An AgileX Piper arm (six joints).
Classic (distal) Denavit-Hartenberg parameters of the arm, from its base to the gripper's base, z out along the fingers. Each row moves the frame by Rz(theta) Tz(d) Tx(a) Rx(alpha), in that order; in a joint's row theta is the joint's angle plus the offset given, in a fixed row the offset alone. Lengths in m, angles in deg.
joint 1: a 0; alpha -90; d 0.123; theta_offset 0
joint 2: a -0.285; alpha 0; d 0; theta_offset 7.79
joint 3: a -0.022; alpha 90; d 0; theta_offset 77.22
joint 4: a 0; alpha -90; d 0.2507; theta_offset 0
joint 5: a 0; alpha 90; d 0; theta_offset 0
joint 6: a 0; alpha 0; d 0.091; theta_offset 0
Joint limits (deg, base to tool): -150..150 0..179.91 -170..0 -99.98..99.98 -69.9..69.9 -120..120
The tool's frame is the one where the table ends.
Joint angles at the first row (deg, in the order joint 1, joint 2, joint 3, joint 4, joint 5, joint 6):
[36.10, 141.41, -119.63, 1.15, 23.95, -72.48]
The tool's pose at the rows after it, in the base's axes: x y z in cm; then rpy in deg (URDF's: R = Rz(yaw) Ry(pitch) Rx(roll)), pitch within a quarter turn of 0, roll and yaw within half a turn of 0:
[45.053, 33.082, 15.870, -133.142, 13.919, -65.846]
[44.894, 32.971, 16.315, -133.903, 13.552, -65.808]
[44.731, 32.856, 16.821, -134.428, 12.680, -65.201]
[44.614, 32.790, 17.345, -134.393, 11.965, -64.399]
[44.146, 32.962, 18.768, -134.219, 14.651, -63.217]
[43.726, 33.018, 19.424, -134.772, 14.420, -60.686]
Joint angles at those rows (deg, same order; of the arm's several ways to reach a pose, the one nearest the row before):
[36.21, 141.23, -119.63, 1.15, 24.98, -72.71]
[36.21, 140.60, -119.64, 1.15, 26.41, -72.99]
[36.21, 139.92, -119.63, 1.15, 27.79, -74.03]
[36.21, 139.29, -119.63, 1.32, 28.53, -75.23]
[36.21, 137.68, -119.58, 6.59, 29.56, -78.67]
[36.21, 136.77, -119.46, 9.85, 31.28, -83.31]

